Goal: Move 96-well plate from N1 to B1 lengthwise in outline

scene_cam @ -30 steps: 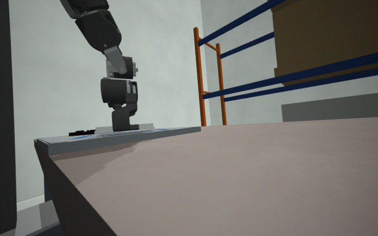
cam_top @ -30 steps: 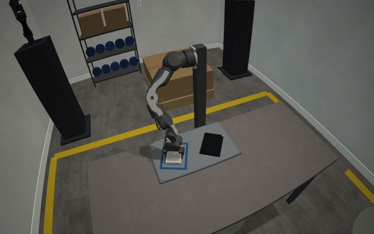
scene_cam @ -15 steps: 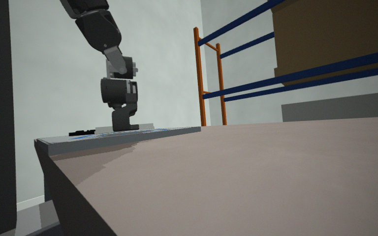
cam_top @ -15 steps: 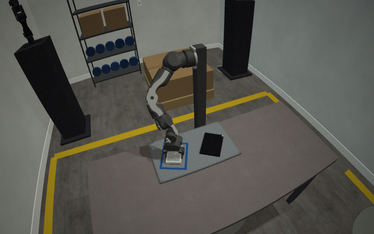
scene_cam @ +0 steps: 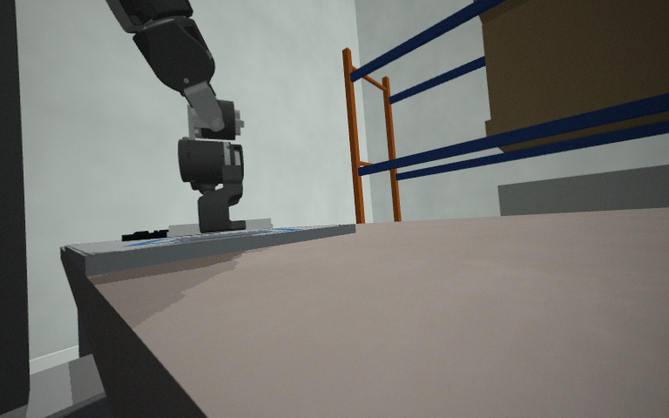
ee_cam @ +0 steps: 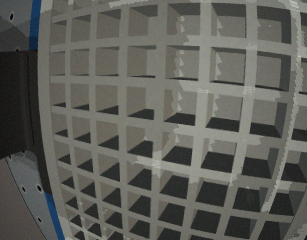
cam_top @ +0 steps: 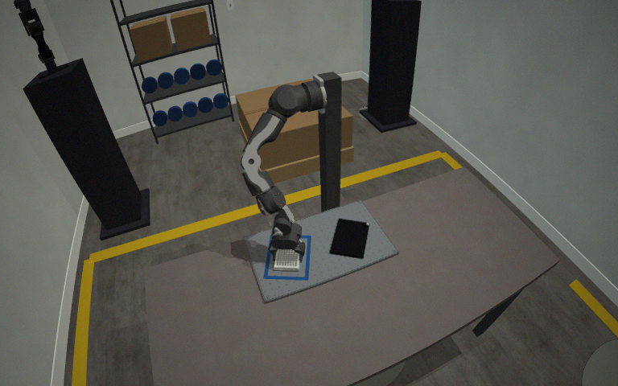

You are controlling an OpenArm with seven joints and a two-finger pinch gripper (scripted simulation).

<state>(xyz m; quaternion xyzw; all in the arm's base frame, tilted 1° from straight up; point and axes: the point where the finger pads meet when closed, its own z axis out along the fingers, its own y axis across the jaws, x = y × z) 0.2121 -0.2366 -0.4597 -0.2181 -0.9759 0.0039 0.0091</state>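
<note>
My hand is right at the white 96-well plate. Also, from my hand: black plate nest N1: 20 mm ahead, 230 mm to the left.
</note>
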